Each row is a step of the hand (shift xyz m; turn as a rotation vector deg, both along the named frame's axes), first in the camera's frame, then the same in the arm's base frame.
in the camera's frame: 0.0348 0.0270 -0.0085 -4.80 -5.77 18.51
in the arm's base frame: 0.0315 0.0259 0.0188 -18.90 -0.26 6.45
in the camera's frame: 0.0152 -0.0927 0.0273 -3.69 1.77 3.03
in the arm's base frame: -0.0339 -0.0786 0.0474 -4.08 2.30 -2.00
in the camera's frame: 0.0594 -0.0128 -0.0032 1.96 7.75 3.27
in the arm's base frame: 0.0319 -0.0084 0.0512 0.05 8.51 1.49
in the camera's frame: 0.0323 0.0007 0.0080 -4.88 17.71 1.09
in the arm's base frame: 0.0110 0.0057 0.0309 0.28 16.76 -7.60
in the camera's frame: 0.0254 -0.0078 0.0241 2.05 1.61 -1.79
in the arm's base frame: -0.0076 0.0019 0.0350 2.91 1.15 0.47
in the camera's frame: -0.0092 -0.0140 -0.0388 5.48 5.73 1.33
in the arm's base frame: 0.0237 -0.0258 -0.0237 3.10 6.28 3.94
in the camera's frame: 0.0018 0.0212 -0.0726 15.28 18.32 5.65
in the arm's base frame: 0.0647 -0.0017 -0.0392 7.55 20.33 11.42
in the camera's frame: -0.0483 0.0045 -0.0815 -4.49 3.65 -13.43
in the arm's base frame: 0.0413 -0.0243 -0.0818 9.31 -0.96 -11.24
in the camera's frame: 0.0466 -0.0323 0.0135 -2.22 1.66 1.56
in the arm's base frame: 0.0072 -0.0229 0.0531 -2.11 1.87 -1.47
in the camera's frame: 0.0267 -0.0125 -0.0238 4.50 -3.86 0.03
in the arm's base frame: 0.0311 -0.0169 0.0135 1.57 -3.30 4.67
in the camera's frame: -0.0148 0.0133 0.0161 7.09 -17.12 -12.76
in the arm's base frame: -0.0182 0.0163 -0.0075 10.55 -19.55 3.55
